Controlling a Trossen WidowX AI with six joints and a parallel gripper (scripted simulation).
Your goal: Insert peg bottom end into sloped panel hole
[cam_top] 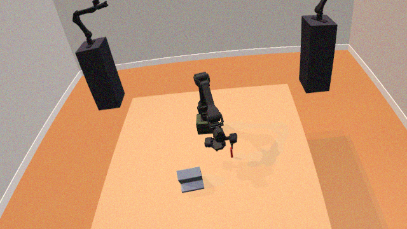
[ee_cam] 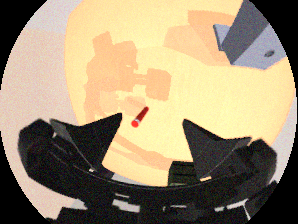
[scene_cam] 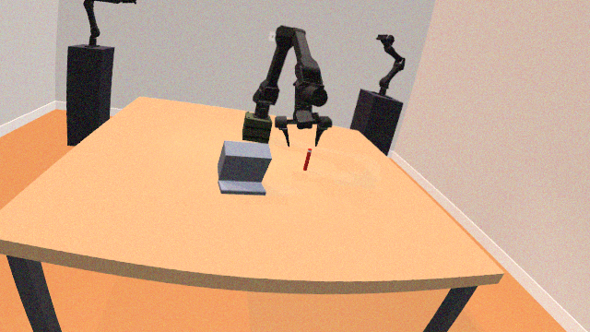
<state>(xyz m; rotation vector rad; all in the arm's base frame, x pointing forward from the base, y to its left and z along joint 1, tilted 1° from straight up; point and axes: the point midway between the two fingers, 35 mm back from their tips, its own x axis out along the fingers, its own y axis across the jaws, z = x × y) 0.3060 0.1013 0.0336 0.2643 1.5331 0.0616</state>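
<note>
Right now my gripper tip is 40 mm to the right of the red peg, 40 mm above it and 20 mm past it. From my gripper tip the other things lie so: grey-blue sloped panel 210 mm to the right, 150 mm ahead, 20 mm below; flat foot 200 mm to the right, 170 mm ahead, 90 mm below.
</note>
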